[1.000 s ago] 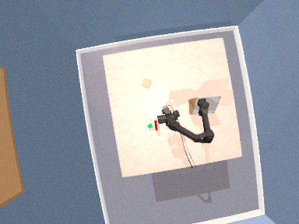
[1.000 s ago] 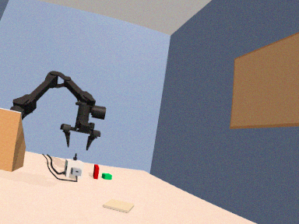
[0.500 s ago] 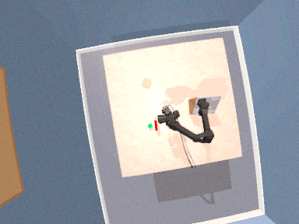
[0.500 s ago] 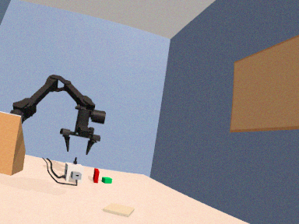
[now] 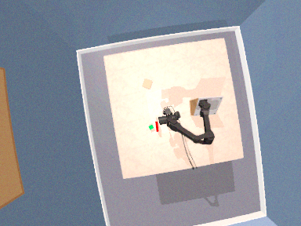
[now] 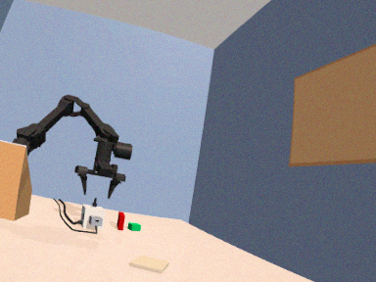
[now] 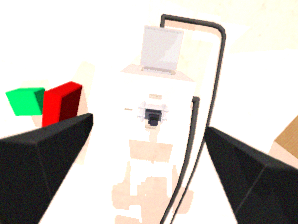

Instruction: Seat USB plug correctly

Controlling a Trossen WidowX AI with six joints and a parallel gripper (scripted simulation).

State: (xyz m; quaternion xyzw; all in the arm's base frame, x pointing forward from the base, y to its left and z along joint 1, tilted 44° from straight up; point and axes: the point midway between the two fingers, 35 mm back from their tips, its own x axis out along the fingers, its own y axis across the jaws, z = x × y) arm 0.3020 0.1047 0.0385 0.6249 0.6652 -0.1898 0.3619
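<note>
Now: gripper tip 3 cm above the dark USB plug. Round my gripper tip: green block: 17 cm ahead, 10 cm below, 8 cm to the left; then flat tan tile: 36 cm to the right, 16 cm ahead, 11 cm below; then red block: 11 cm ahead, 9 cm below, 8 cm to the left.
</note>
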